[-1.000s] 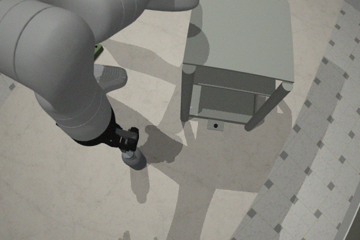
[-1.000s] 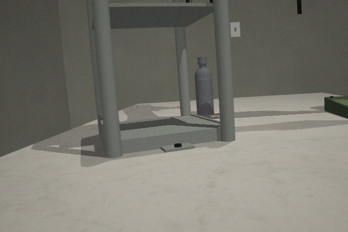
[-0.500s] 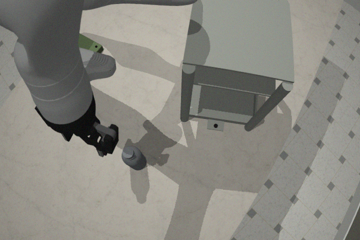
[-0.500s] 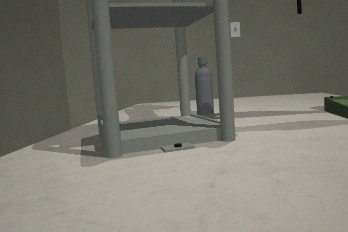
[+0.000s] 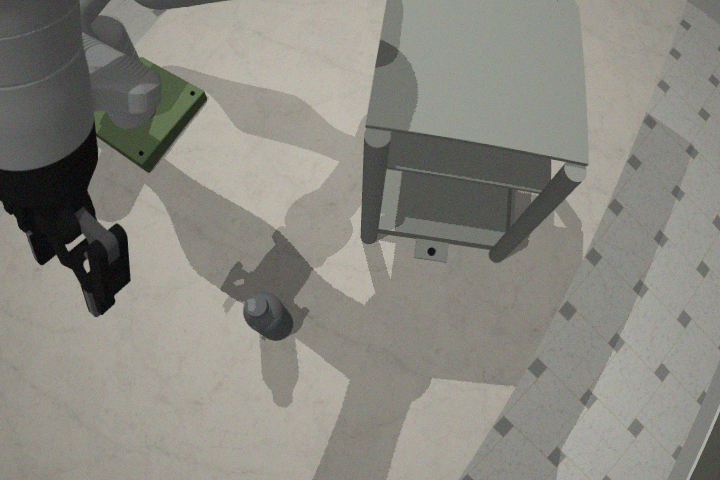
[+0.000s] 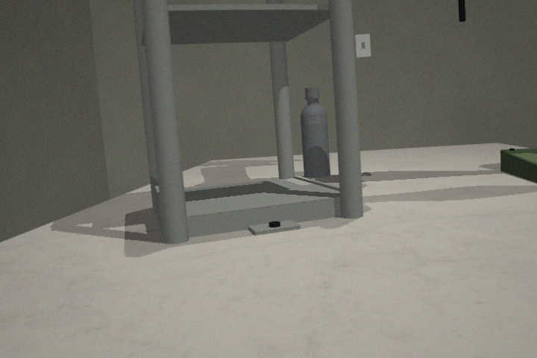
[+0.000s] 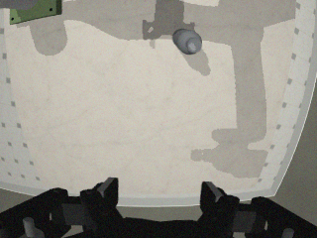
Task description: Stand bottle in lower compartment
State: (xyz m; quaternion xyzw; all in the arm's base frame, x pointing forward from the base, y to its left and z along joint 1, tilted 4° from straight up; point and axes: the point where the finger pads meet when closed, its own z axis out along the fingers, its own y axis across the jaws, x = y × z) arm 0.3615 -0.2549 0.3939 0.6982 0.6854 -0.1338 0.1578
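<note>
Right now the grey bottle is 34 cm below my hand, 7 cm to the left of it and 7 cm ahead of it. The rest, counted from my hand: shelving unit 41 cm to the left, 27 cm below, 16 cm ahead.
</note>
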